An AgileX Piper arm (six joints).
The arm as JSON. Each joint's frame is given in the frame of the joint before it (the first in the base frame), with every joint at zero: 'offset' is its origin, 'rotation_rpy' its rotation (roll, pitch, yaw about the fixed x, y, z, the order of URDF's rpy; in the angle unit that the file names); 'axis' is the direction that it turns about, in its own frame. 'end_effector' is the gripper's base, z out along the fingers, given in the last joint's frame.
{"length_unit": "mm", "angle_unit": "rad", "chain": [
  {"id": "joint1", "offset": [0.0, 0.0, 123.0], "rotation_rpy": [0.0, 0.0, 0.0], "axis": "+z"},
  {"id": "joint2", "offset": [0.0, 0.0, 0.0], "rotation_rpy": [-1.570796, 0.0, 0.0], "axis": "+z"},
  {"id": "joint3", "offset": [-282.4, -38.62, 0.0], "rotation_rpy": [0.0, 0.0, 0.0], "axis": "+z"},
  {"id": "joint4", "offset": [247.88, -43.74, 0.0], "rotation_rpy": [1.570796, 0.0, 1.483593], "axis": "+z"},
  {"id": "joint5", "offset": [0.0, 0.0, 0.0], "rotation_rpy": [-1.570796, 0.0, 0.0], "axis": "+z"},
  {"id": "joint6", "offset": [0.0, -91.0, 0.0], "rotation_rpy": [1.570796, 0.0, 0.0], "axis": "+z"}
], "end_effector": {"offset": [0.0, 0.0, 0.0], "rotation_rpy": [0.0, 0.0, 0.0]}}
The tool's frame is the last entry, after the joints.
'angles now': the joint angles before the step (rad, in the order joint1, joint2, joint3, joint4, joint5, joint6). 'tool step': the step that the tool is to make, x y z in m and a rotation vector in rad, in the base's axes. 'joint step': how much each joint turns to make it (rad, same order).
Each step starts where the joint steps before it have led.
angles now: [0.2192, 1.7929, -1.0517, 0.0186, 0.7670, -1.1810]
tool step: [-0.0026, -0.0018, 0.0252, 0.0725, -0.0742, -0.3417]
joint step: [0.0000, -0.0770, 0.0001, -0.0186, -0.0146, 0.3591]
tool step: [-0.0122, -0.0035, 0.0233, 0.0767, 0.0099, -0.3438]
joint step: [0.0000, -0.0787, 0.0001, -0.0115, 0.0730, 0.3600]
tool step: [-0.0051, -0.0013, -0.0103, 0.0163, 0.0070, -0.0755]
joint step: [-0.0001, -0.0006, 0.0455, -0.0024, -0.0408, 0.0794]
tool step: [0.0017, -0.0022, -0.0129, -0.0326, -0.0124, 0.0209]
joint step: [0.0002, 0.0243, 0.0278, -0.0437, -0.0570, 0.0047]
